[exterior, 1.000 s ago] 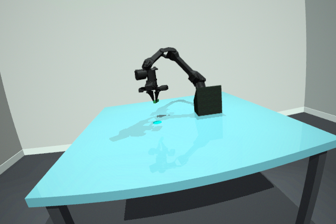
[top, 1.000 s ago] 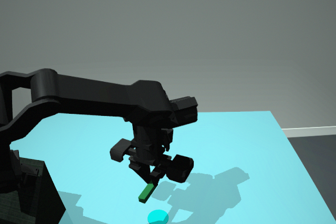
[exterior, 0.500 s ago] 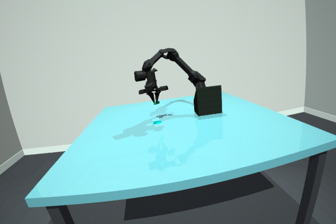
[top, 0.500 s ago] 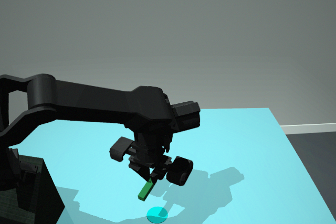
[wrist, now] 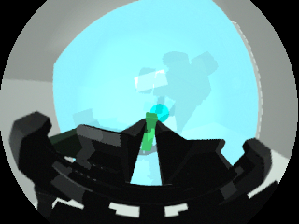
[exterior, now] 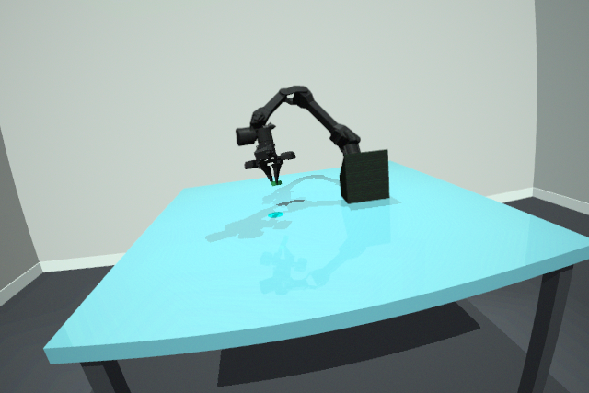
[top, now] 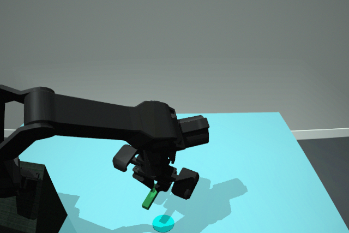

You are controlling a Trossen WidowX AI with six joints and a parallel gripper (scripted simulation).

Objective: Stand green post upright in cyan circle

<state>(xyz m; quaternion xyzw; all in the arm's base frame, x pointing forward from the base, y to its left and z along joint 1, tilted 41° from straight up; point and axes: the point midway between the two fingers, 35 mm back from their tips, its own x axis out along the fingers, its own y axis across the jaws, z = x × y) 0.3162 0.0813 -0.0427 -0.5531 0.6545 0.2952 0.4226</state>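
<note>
Now: gripper tip 1 cm short of the cyan circle, 1 cm to the left of it and 13 cm above it. From my gripper tip the other things lie so: green post (1 cm behind, 2 cm to the right, 1 cm below).
</note>
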